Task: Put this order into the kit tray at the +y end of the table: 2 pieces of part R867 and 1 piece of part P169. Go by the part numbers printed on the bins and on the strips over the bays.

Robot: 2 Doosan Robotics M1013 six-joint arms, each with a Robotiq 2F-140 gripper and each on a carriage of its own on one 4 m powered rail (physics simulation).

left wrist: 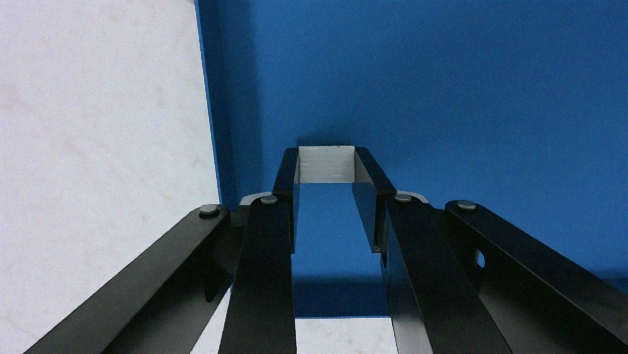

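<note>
My left gripper (326, 169) is shut on a light grey block (327, 164), which shows between the two fingertips in the left wrist view. The gripper points down inside the outline of the blue kit tray (430, 90), nearer the tray's left wall. A dark shadow lies on the tray floor right beside the block; whether the block touches the floor I cannot tell. No part number can be read on the block. My right gripper, the numbered bins and the bay strips do not show in this view.
The tray's thin left wall (212, 100) runs down the view, left of the fingers. Its near wall (340, 300) crosses below, between the finger links. The pale, marbled table top (100, 125) lies to the left of the tray and below its near wall.
</note>
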